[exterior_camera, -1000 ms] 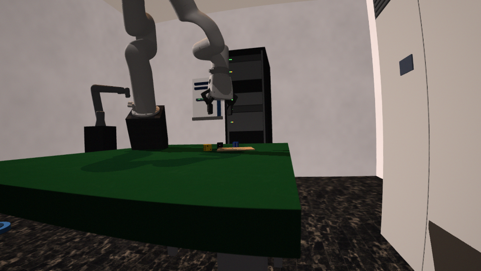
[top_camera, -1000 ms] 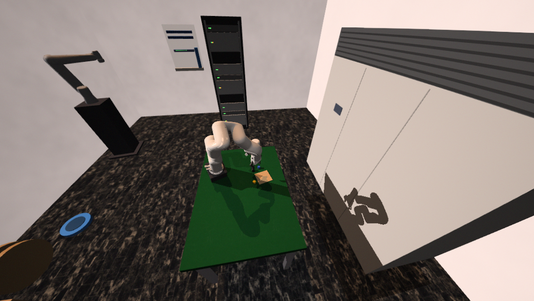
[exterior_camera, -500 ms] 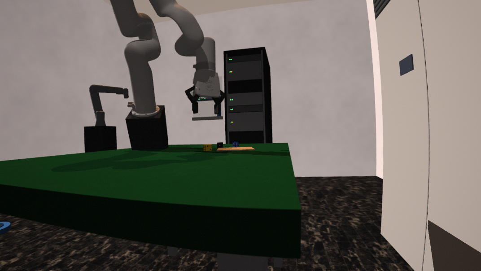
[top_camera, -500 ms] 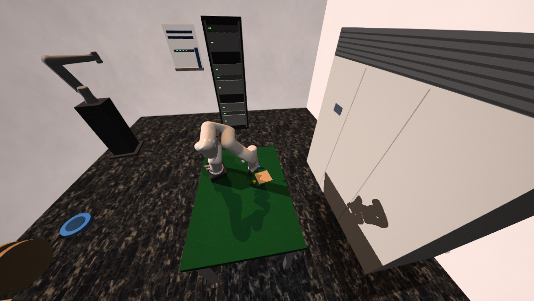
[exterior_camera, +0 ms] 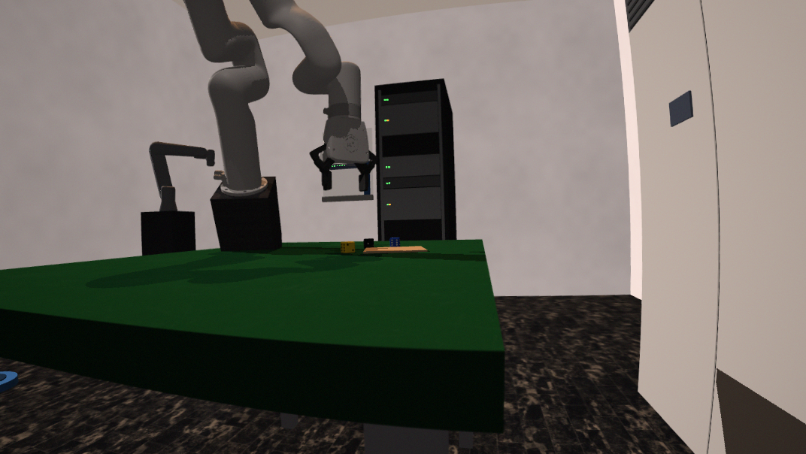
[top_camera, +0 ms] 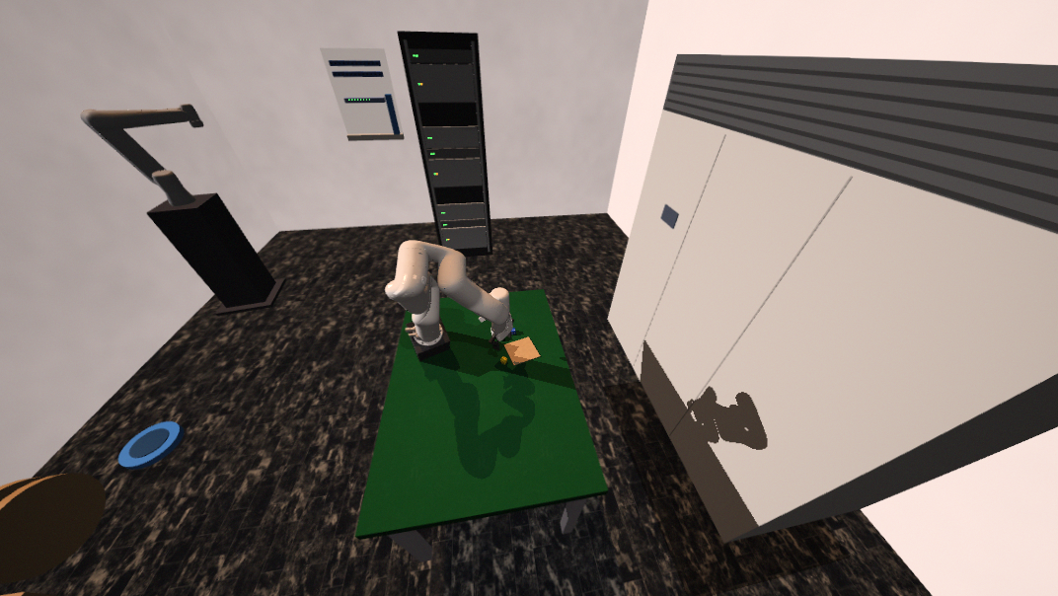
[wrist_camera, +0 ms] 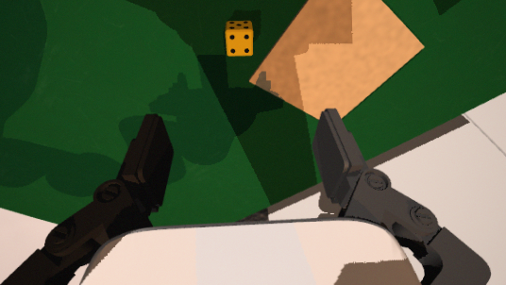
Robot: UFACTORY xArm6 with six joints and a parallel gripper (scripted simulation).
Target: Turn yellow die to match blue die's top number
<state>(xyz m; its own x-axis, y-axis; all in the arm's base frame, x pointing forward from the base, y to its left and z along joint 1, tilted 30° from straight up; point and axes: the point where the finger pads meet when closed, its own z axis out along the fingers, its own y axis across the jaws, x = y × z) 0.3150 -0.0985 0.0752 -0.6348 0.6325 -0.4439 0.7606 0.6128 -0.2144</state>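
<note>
Right now my hand is 140 mm above the yellow die. Also, from my hand: black die 150 mm to the left, 140 mm below, 20 mm ahead; blue die 170 mm to the left, 140 mm below, 90 mm ahead; mat 150 mm below, 100 mm ahead, 40 mm to the left.
</note>
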